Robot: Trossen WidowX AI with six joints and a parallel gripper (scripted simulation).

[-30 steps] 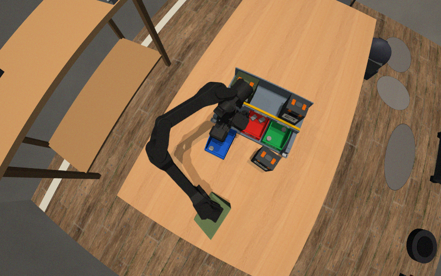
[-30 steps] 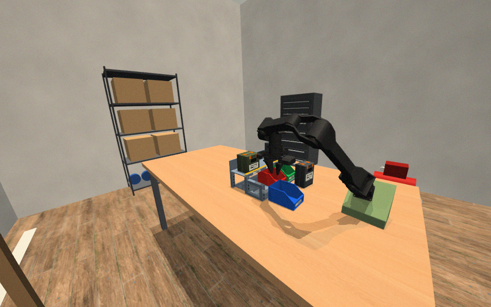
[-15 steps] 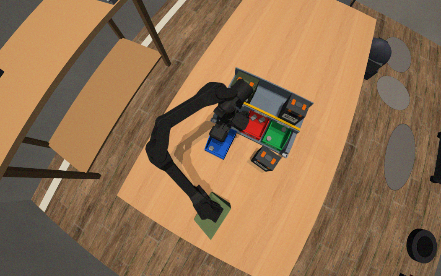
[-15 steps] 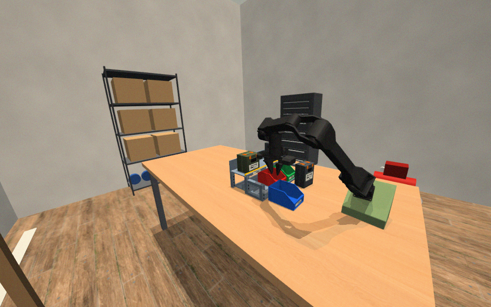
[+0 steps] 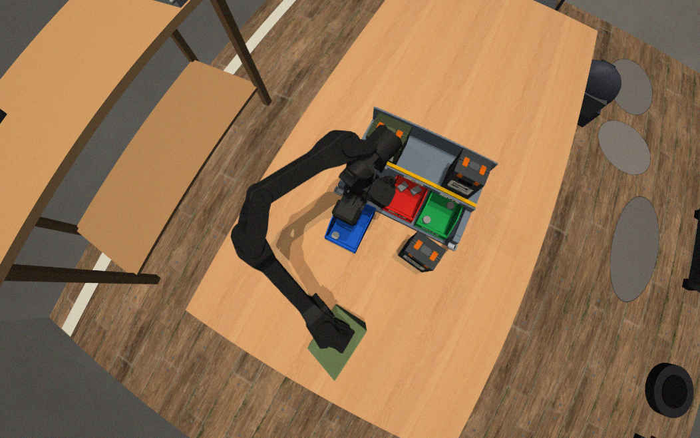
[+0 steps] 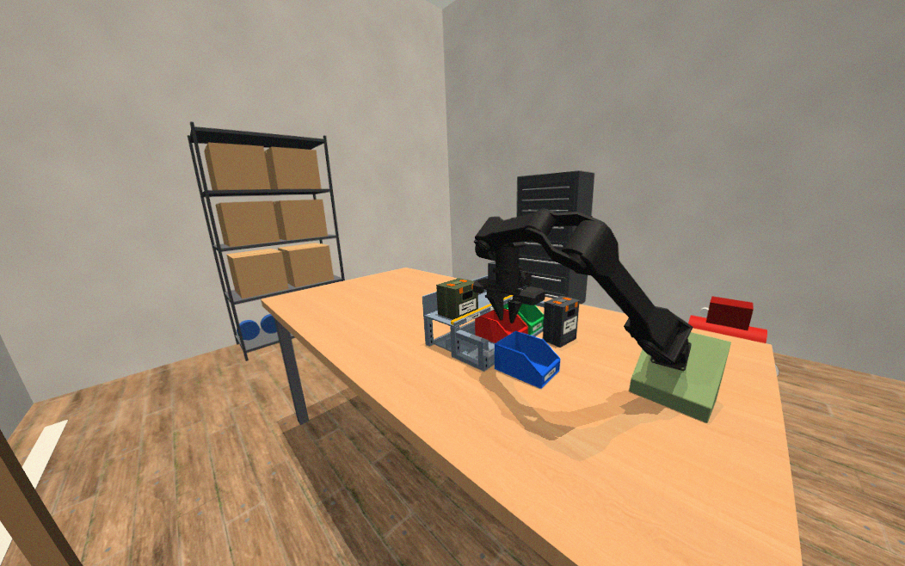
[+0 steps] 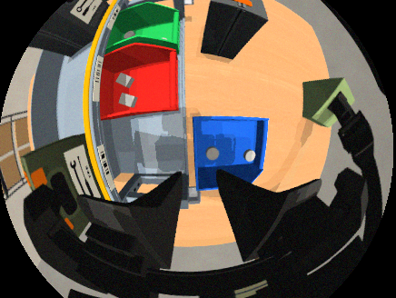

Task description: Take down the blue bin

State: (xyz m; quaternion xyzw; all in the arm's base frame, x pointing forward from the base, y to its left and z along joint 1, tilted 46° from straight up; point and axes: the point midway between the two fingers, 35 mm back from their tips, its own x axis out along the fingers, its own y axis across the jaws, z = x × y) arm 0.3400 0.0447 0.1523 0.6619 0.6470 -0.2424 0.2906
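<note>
Right now the blue open bin is 120 mm below my hand and 60 mm behind it. Round my hand: olive case (170 mm ahead, 10 mm to the left); red bin (110 mm to the right, 110 mm below, 100 mm ahead); green bin (220 mm to the right, 110 mm below, 100 mm ahead).
</note>
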